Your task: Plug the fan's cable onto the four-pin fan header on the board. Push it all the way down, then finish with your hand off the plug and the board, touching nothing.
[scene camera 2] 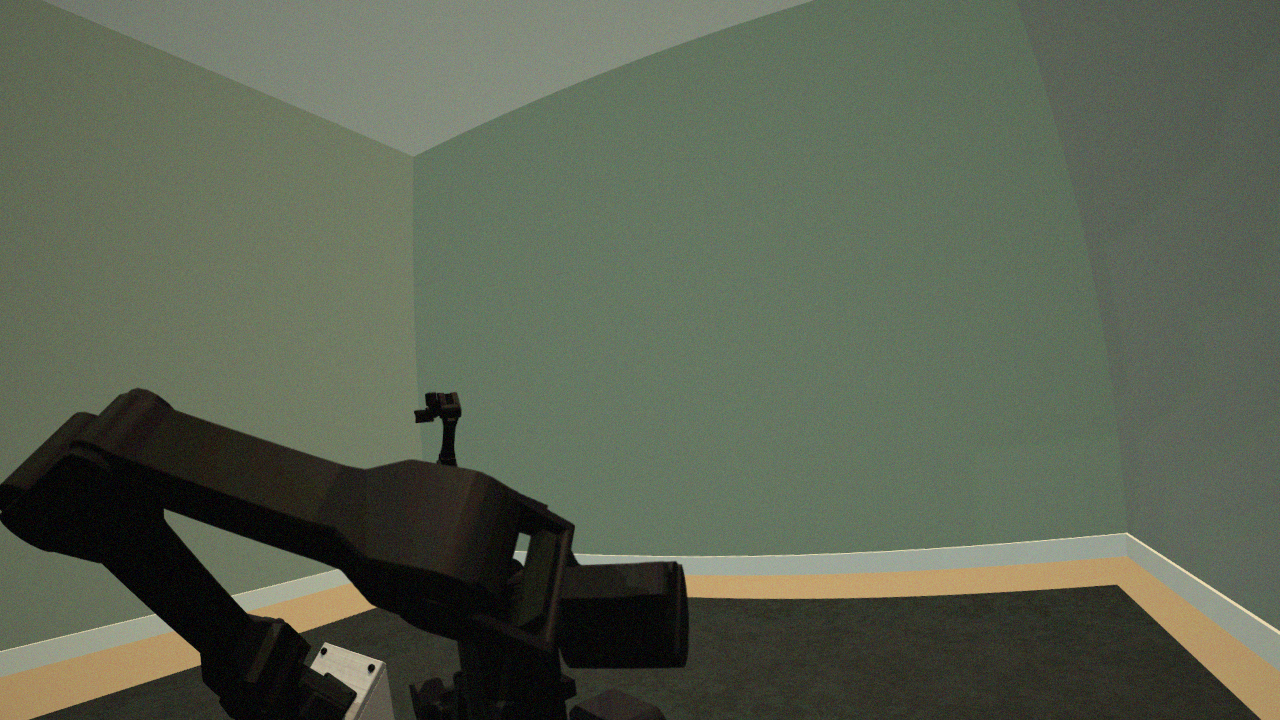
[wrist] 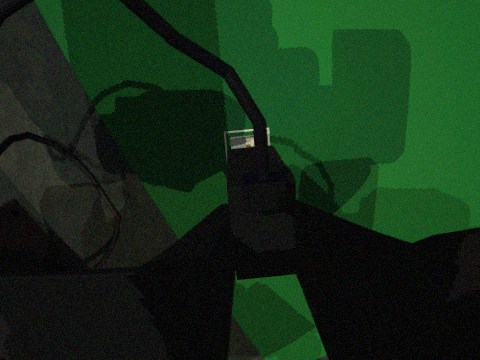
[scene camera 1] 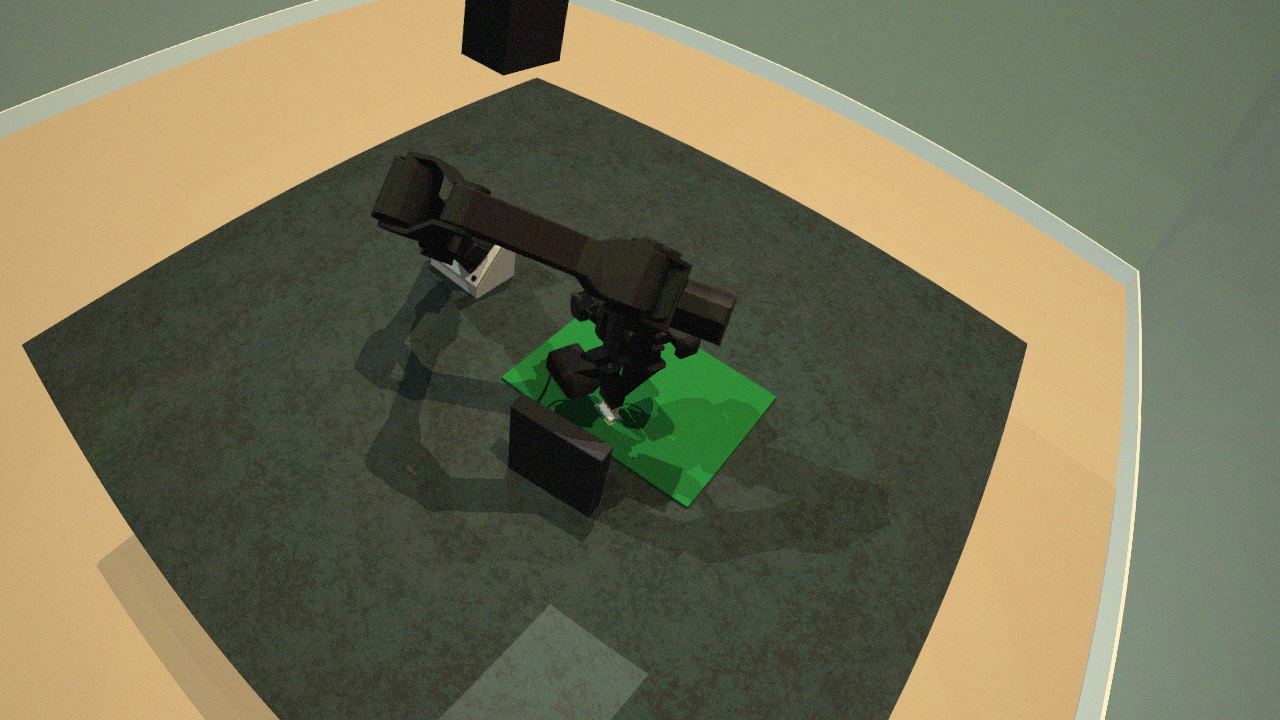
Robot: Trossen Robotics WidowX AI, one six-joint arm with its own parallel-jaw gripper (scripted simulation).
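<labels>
There's a green board I can see, and (wrist: 367,112) and (scene camera 1: 638,386) are the same spot on it.
</labels>
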